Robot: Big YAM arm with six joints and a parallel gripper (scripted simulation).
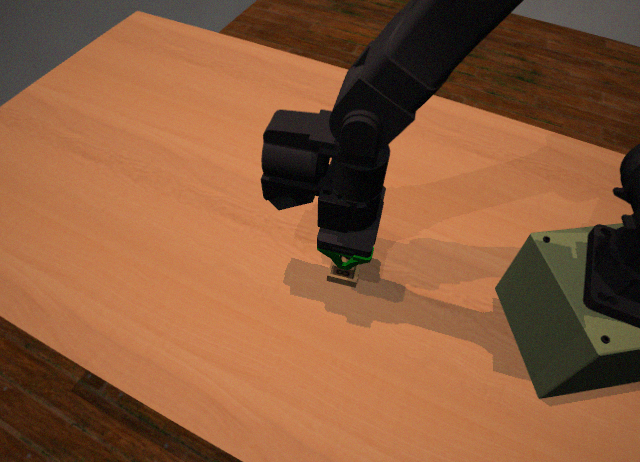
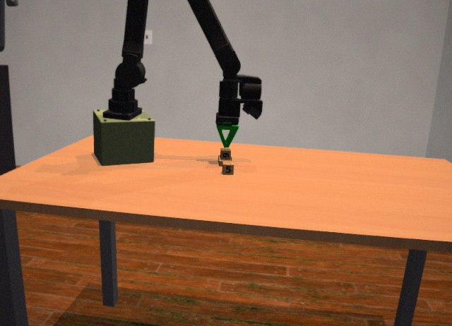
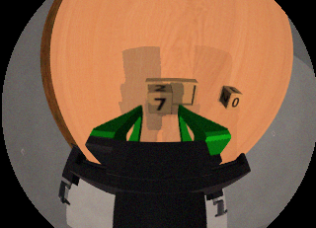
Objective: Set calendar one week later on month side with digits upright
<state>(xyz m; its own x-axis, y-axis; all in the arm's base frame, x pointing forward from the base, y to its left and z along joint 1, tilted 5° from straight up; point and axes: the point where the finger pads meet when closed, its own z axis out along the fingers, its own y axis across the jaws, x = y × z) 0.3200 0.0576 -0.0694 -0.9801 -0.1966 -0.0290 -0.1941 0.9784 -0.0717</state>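
The tray is 5 cm below my hand and 2 cm to the right of it.
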